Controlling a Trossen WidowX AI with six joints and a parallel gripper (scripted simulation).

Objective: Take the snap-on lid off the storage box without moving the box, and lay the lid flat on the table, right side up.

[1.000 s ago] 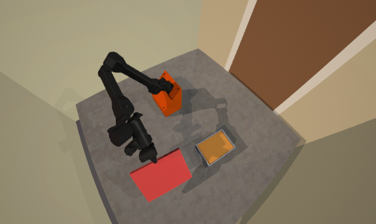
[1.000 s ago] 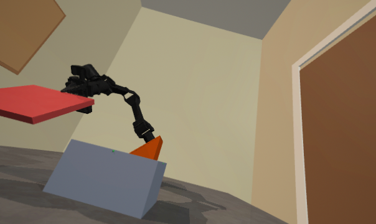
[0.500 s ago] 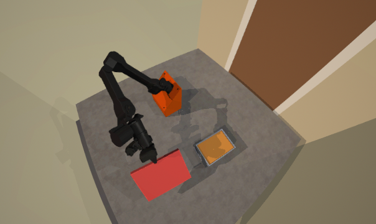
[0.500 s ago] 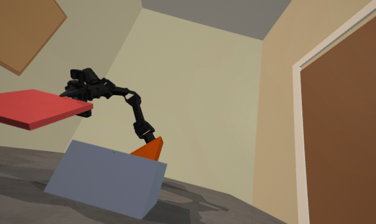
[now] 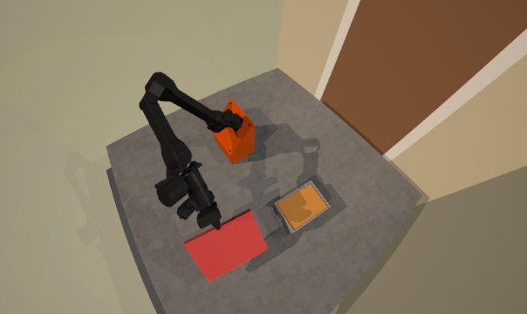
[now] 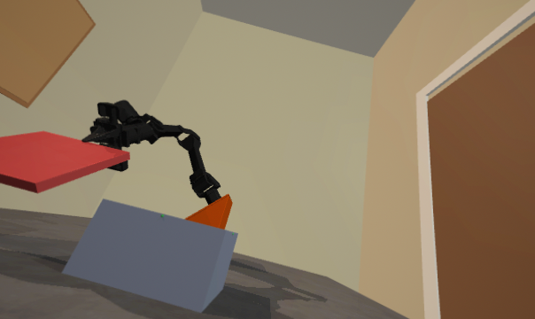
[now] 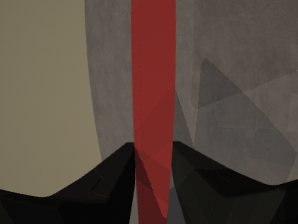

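Right now my gripper tip is 60 mm short of the red lid, 50 mm above it and 10 mm to the left of it. Round my gripper tip: grey storage box: 310 mm to the left, 160 mm below, 120 mm ahead.
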